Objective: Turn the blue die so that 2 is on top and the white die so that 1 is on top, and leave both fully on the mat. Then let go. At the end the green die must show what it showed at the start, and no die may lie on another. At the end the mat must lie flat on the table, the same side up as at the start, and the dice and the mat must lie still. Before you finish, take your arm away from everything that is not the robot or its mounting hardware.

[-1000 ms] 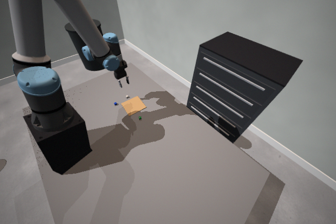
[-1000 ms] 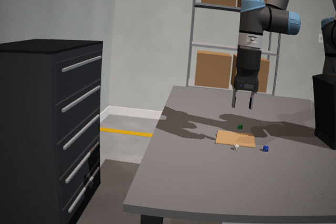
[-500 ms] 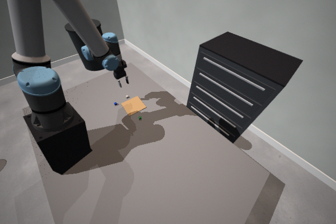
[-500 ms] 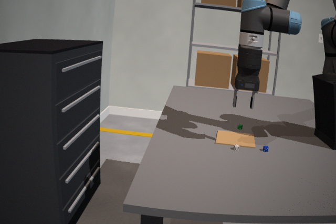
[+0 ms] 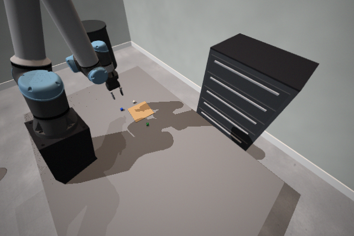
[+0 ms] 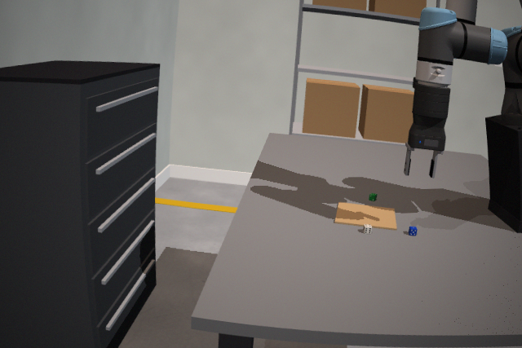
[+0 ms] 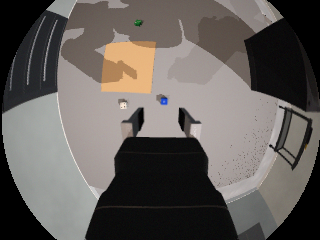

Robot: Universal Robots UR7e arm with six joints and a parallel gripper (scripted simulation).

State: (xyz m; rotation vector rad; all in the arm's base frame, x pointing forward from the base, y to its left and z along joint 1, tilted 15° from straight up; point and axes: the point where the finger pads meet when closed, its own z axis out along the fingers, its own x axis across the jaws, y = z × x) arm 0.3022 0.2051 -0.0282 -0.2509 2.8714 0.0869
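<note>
The blue die lies 10 mm behind my hand and 140 mm below it. Also, from my hand: orange mat 100 mm ahead, 80 mm to the right, 150 mm below; then green die 100 mm ahead, 210 mm to the right, 140 mm below; then white die 90 mm ahead, 30 mm to the left, 140 mm below.
</note>
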